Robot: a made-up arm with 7 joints. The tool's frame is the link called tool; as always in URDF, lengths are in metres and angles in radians. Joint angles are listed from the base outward.
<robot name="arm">
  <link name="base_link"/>
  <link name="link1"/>
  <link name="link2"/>
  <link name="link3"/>
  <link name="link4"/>
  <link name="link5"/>
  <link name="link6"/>
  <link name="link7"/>
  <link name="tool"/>
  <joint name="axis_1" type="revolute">
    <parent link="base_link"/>
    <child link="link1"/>
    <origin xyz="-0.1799 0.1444 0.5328" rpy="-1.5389 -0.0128 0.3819"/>
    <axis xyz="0 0 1"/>
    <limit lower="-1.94" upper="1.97"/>
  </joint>
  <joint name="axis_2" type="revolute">
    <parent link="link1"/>
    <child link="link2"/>
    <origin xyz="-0.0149 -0.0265 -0.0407" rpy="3.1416 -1.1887 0"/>
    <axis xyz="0 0 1"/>
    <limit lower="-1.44" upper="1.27"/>
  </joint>
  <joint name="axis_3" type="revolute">
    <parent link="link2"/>
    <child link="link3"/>
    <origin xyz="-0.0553 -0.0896 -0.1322" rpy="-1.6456 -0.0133 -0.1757"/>
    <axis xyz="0 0 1"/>
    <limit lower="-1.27" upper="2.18"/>
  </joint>
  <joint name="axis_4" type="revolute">
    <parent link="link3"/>
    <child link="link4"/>
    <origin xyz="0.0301 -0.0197 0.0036" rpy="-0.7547 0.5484 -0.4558"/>
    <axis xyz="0 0 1"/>
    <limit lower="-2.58" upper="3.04"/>
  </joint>
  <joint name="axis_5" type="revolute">
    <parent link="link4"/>
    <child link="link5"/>
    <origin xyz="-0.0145 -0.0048 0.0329" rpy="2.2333 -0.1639 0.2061"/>
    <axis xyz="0 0 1"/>
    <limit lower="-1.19" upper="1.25"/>
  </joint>
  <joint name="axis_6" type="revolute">
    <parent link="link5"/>
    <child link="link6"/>
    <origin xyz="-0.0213 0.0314 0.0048" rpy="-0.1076 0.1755 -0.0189"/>
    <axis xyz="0 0 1"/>
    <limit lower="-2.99" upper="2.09"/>
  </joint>
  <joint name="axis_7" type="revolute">
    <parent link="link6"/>
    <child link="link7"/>
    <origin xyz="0.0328 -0.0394 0.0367" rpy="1.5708 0 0.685"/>
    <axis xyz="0 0 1"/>
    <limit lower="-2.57" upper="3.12"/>
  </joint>
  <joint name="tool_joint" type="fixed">
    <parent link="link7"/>
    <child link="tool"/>
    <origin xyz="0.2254 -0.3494 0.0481" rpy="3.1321 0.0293 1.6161"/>
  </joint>
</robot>
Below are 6 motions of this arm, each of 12 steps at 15 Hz.
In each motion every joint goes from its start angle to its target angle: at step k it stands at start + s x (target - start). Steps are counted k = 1, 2, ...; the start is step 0. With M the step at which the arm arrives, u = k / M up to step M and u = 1 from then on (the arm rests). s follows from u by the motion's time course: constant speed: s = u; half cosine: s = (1 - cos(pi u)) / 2; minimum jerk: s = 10 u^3 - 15 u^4 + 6 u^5.
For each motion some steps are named. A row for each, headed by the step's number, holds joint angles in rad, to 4 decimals.
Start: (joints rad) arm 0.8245 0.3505 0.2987 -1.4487 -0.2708 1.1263 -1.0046
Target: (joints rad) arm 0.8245 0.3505 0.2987 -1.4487 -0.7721 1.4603 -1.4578
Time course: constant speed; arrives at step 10
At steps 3, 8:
3: 0.8245 0.3505 0.2987 -1.4487 -0.4212 1.2265 -1.1406
8: 0.8245 0.3505 0.2987 -1.4487 -0.6718 1.3935 -1.3672

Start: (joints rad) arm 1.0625 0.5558 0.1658 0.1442 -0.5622 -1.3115 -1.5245
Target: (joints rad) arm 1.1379 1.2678 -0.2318 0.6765 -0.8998 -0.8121 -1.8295
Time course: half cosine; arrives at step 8
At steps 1, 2, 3, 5, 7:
1: 1.0654 0.5829 0.1507 0.1645 -0.5750 -1.2925 -1.5361
2: 1.0735 0.6601 0.1076 0.2222 -0.6116 -1.2384 -1.5692
3: 1.0858 0.7756 0.0431 0.3085 -0.6664 -1.1574 -1.6186
5: 1.1146 1.0480 -0.1091 0.5122 -0.7956 -0.9662 -1.7354
7: 1.1350 1.2407 -0.2167 0.6562 -0.8870 -0.8311 -1.8179

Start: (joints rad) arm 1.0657 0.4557 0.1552 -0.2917 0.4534 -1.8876 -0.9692
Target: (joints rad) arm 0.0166 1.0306 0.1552 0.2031 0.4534 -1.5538 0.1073
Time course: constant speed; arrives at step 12
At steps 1, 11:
1: 0.9783 0.5036 0.1552 -0.2505 0.4534 -1.8598 -0.8795
11: 0.1040 0.9827 0.1552 0.1619 0.4534 -1.5816 0.0176

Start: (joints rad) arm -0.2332 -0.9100 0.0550 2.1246 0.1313 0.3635 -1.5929
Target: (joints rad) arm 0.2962 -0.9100 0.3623 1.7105 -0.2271 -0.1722 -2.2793
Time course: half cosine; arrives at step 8
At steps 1, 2, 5, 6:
1: -0.2131 -0.9100 0.0667 2.1088 0.1177 0.3431 -1.6190
2: -0.1557 -0.9100 0.1000 2.0640 0.0788 0.2850 -1.6934
5: 0.1328 -0.9100 0.2674 1.8383 -0.1165 -0.0069 -2.0674
6: 0.2187 -0.9100 0.3173 1.7711 -0.1746 -0.0937 -2.1788

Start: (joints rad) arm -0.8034 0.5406 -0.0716 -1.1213 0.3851 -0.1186 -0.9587
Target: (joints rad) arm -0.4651 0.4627 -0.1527 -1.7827 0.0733 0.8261 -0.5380
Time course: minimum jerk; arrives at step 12
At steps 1, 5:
1: -0.8017 0.5402 -0.0720 -1.1247 0.3835 -0.1138 -0.9566
5: -0.6861 0.5136 -0.0997 -1.3506 0.2770 0.2089 -0.8129

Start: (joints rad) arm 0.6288 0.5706 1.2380 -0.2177 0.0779 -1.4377 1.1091
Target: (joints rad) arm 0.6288 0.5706 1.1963 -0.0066 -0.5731 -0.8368 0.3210
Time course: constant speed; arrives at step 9
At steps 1, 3, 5, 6, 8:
1: 0.6288 0.5706 1.2334 -0.1942 0.0056 -1.3709 1.0215
3: 0.6288 0.5706 1.2241 -0.1473 -0.1391 -1.2374 0.8464
5: 0.6288 0.5706 1.2148 -0.1004 -0.2838 -1.1039 0.6713
6: 0.6288 0.5706 1.2102 -0.0770 -0.3561 -1.0371 0.5837
8: 0.6288 0.5706 1.2009 -0.0301 -0.5008 -0.9036 0.4086

